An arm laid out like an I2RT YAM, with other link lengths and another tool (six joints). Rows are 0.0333 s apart.
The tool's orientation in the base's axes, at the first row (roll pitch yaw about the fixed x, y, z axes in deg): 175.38, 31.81, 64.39
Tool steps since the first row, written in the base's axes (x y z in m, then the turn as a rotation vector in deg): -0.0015, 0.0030, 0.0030, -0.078, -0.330, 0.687; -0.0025, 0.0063, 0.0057, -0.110, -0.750, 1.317; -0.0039, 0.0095, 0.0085, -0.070, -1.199, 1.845; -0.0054, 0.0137, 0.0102, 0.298, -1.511, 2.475
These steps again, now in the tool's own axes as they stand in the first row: 0.0002, -0.0023, -0.0038, -0.644, 0.105, -0.402; 0.0009, -0.0044, -0.0076, -1.309, 0.284, -0.717; 0.0014, -0.0067, -0.0114, -1.917, 0.533, -0.942; 0.0031, -0.0096, -0.0148, -2.353, 1.036, -1.374
